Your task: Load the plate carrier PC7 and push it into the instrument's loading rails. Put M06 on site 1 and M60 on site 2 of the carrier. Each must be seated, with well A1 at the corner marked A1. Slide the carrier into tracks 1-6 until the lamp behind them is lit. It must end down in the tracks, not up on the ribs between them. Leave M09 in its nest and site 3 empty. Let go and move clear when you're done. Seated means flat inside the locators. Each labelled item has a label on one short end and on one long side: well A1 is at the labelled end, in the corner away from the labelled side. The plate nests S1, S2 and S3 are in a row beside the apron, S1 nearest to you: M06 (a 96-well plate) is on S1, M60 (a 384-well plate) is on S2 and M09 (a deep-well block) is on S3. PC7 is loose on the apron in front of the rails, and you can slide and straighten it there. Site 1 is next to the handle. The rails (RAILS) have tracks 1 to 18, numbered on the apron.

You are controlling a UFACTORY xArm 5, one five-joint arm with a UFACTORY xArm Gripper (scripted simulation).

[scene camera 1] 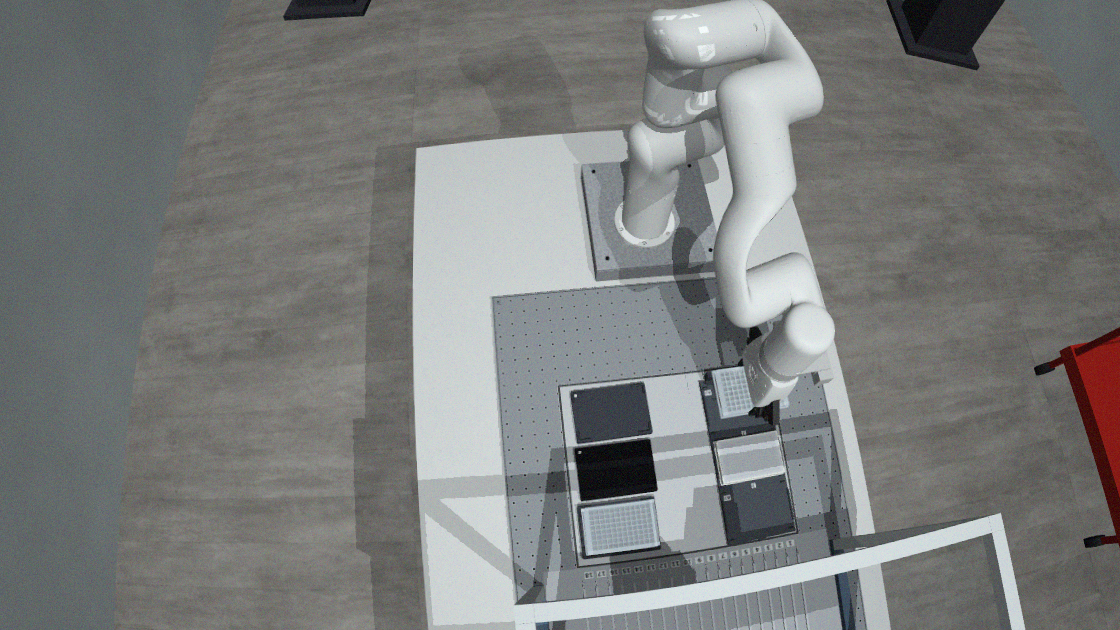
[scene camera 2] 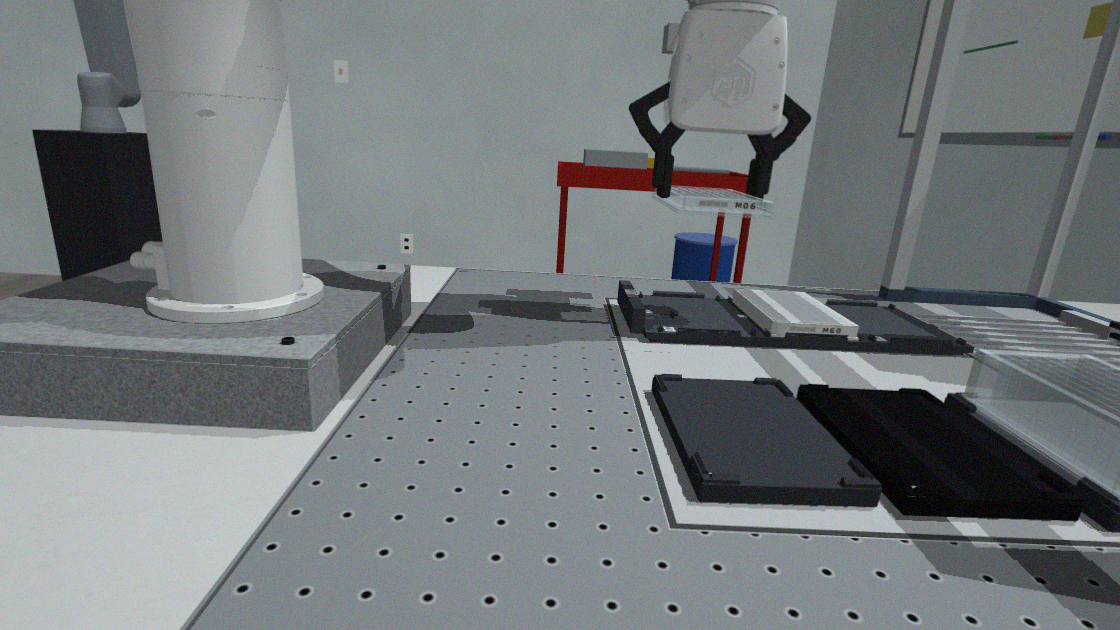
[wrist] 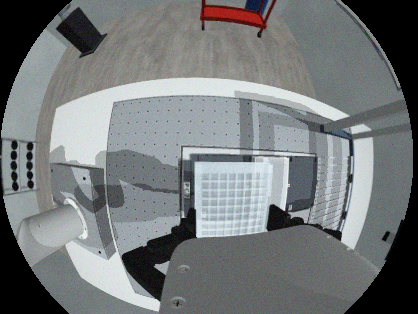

In view: the gripper (scene camera 2: 708,199), a 96-well plate (scene camera 2: 698,200), a plate nest (scene camera 2: 783,455) and a plate nest (scene camera 2: 929,446).
The 96-well plate is seen too in scene camera 1 (scene camera 1: 741,391) and in the wrist view (wrist: 252,192). The gripper also shows in scene camera 1 (scene camera 1: 751,388) and in the wrist view (wrist: 233,219).
